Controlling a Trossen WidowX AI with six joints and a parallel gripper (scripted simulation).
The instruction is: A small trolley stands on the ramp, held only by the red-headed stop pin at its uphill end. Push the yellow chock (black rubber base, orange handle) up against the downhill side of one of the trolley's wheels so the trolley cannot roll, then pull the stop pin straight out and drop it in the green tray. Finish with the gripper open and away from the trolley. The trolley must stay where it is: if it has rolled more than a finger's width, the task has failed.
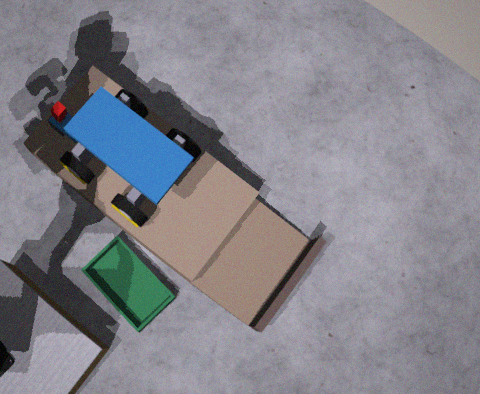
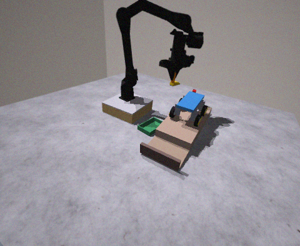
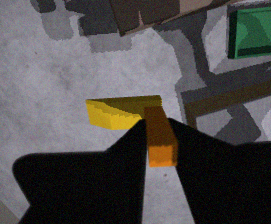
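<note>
The red-headed stop pin lies 13 cm ahead of my gripper tip, 1 cm to the right of it and 5 cm below it. From my gripper tip the other things lie so: green tray (5 cm ahead, 21 cm to the right, 18 cm below); then yellow chock (2 cm to the left, 1 cm below); then blue trolley (17 cm ahead, 11 cm to the right, 6 cm below).
</note>
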